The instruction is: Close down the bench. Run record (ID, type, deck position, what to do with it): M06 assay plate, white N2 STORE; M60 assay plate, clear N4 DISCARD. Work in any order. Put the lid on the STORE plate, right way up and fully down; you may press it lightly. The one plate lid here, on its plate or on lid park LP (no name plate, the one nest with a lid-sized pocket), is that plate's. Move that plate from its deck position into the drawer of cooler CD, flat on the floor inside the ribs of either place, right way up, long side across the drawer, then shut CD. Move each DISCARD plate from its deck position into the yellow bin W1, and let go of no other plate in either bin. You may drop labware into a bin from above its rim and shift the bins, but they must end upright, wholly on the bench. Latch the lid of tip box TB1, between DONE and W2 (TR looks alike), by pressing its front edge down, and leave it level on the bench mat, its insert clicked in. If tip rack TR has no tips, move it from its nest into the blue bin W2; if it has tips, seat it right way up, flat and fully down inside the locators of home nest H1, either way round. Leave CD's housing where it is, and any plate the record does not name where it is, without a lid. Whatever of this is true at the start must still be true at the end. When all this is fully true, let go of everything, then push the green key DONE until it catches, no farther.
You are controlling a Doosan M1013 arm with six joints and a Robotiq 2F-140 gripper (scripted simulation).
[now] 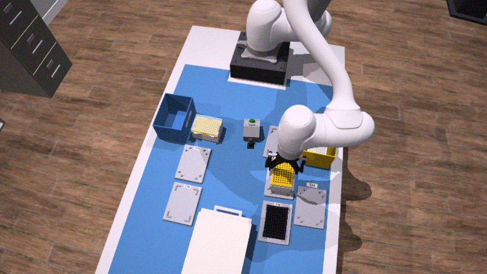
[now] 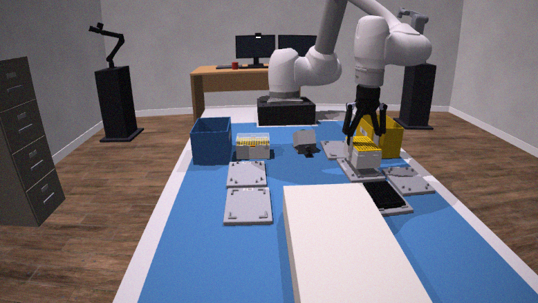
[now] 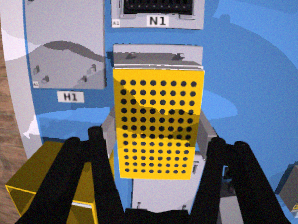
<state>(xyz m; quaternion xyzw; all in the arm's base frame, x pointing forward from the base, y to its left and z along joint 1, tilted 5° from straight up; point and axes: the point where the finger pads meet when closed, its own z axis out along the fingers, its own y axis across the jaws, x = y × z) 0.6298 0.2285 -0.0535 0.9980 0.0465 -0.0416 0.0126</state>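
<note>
Now: the nest N3 80 mm below my hand. From my hand the other things lie so: lid park nest: 170 mm behind, 80 mm below, 40 mm to the right; then home nest H1: 140 mm to the left, 90 mm ahead, 80 mm below; then tip rack TR: 10 mm to the right, 10 mm below, 10 mm behind.
</note>
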